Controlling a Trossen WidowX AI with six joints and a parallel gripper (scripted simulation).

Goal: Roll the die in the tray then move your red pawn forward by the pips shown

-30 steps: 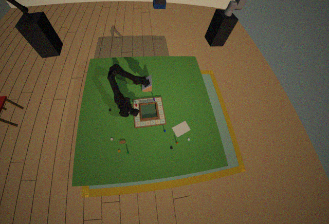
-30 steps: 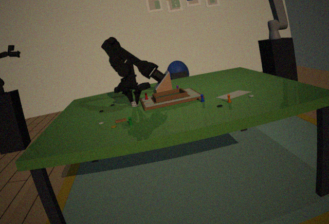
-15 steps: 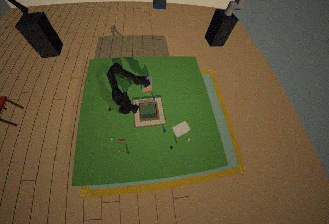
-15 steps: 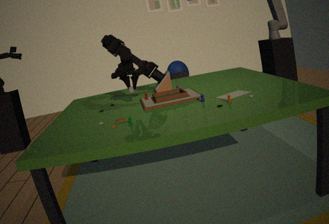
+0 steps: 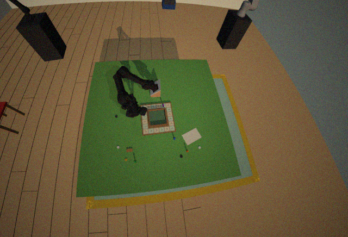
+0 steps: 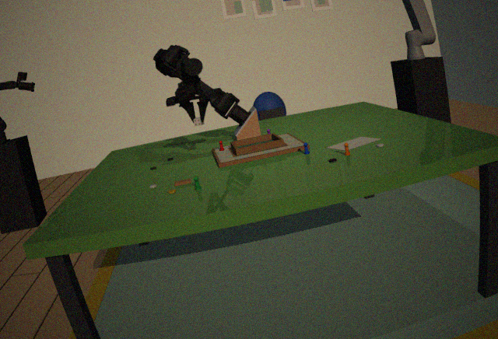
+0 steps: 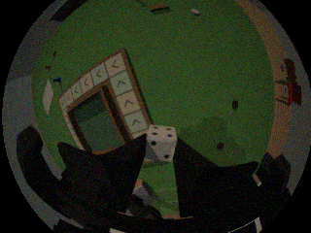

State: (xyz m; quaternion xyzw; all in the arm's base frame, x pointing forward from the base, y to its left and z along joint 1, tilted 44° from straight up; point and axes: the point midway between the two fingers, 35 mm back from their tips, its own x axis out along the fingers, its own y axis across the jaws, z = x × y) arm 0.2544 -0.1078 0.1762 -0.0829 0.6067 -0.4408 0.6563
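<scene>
Right now the red pawn is 50 mm behind my gripper tip, 70 mm to the left of it and 100 mm below it. Round my gripper tip: purple pawn: 80 mm behind, 250 mm to the left, 100 mm below; then green tray: 20 mm ahead, 170 mm to the left, 120 mm below; then white die: right at my gripper tip.
</scene>
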